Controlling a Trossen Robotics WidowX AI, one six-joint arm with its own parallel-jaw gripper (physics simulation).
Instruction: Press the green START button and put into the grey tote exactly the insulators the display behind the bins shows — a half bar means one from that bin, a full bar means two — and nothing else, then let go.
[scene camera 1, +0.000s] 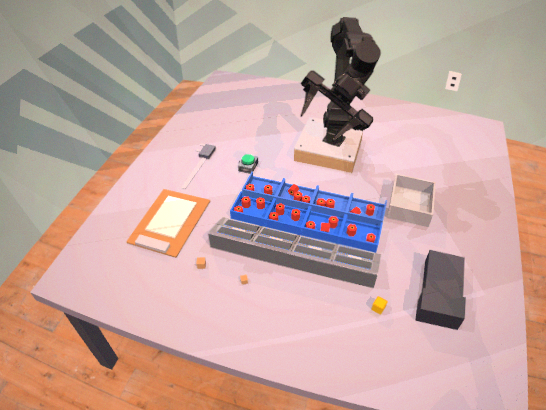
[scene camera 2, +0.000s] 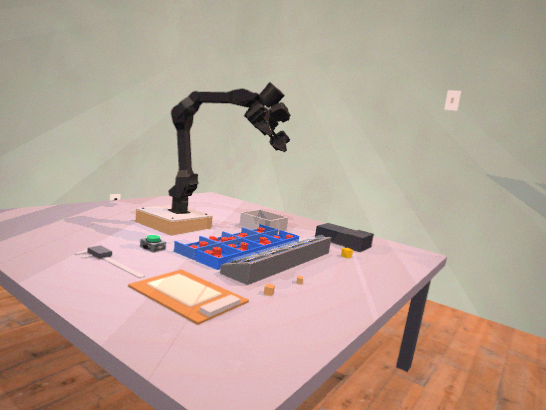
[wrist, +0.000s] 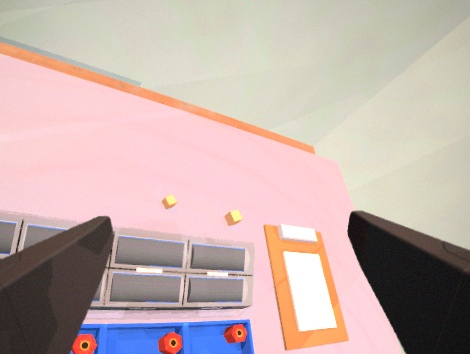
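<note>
The green START button (scene camera 1: 248, 159) (scene camera 2: 153, 239) sits on a small dark base left of the arm's foot. The blue bins (scene camera 1: 305, 228) (scene camera 2: 209, 260) hold red insulators (scene camera 1: 351, 229) (scene camera 2: 244, 246) (wrist: 171, 343) in two rows of compartments. The grey display (scene camera 1: 292, 261) (scene camera 2: 280, 262) (wrist: 252, 292) runs along the bins; the wrist view shows dark grey windows with thin blue edges and short white marks between the rows. The grey tote (scene camera 1: 411, 216) (scene camera 2: 250, 220) right of the bins looks empty. My gripper (scene camera 1: 319, 127) (scene camera 2: 278, 141) (wrist: 232, 225) is open and empty, high above the table.
A clipboard (scene camera 1: 190, 220) (scene camera 2: 182, 309) (wrist: 279, 280) lies left of the display. Two small orange cubes (scene camera 1: 201, 263) (scene camera 2: 269, 289) (wrist: 170, 201), a yellow cube (scene camera 1: 379, 305) (scene camera 2: 346, 253) and a black block (scene camera 1: 442, 287) (scene camera 2: 345, 238) stand beyond it. A grey plug-like object (scene camera 1: 207, 151) (scene camera 2: 99, 251) lies near the button.
</note>
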